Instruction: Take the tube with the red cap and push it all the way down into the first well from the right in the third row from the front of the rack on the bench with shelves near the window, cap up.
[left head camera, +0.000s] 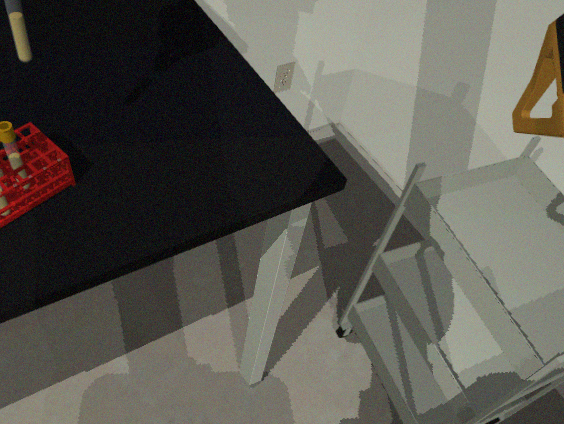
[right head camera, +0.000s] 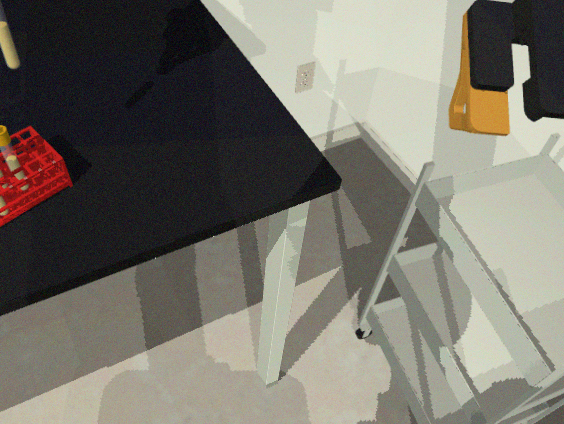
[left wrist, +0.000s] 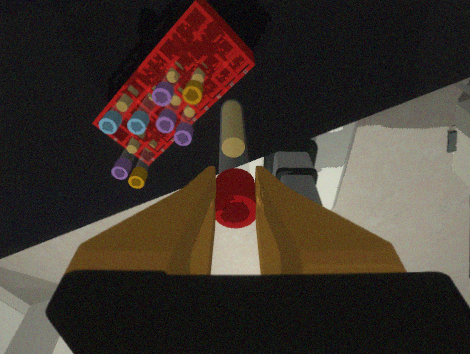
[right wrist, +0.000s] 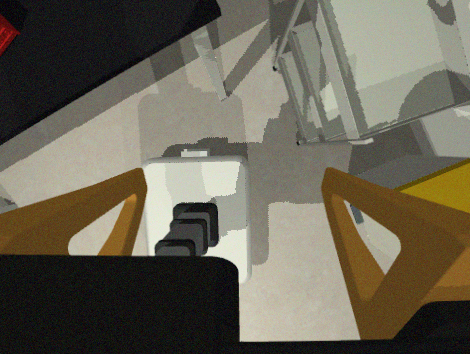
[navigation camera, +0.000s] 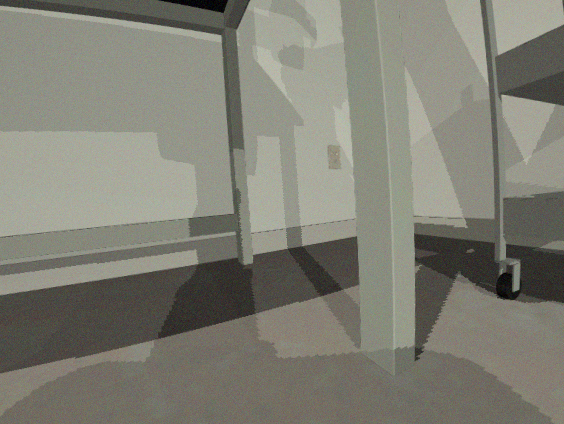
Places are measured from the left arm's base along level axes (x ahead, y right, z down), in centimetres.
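Where they show: left gripper, fingertip midpoint: (left wrist: 235, 178); right gripper, fingertip midpoint: (right head camera: 521, 124) (right wrist: 234, 177).
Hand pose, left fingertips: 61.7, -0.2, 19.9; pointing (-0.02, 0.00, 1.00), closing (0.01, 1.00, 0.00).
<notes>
Each offset is from my left fingertips to the top centre of the thing, as dx, dy, dz. "spot": to the spot under its first point. Level surfaces: height alone.
My left gripper (left wrist: 235, 178) is shut on the red-capped tube {-0.9, -0.1, -1.2} (left wrist: 235, 190), holding it by the cap, with the cap end toward the wrist camera. The tube's pale lower end {spot: -1.7, +0.1, +6.7} (left head camera: 21, 40) (right head camera: 9, 47) shows at the upper left of both head views, above the bench and apart from the rack. The red rack {spot: -2.1, +2.1, +25.7} (left head camera: 70, 165) (right head camera: 66, 170) (left wrist: 252, 59) stands on the black bench {dz +29.7} (left head camera: 200, 150) (right head camera: 200, 150) (left wrist: 350, 60). It holds several tubes with purple, blue and yellow caps; its near side in the left wrist view is partly covered by them. My right gripper (right wrist: 234, 177) is open and empty, away from the bench.
A grey cart (left head camera: 382, 245) (right head camera: 397, 240) (right wrist: 342, 75) stands right of the bench. A bench leg (left head camera: 265, 300) (right head camera: 277, 300) (navigation camera: 382, 200) reaches the floor at its near corner. A wall outlet {+94.1, +47.9, +75.4} (left head camera: 284, 77) (right head camera: 305, 77) (navigation camera: 334, 157) is behind. A yellow surface {dz +76.1} (right wrist: 445, 190) shows at the right wrist view's right edge.
</notes>
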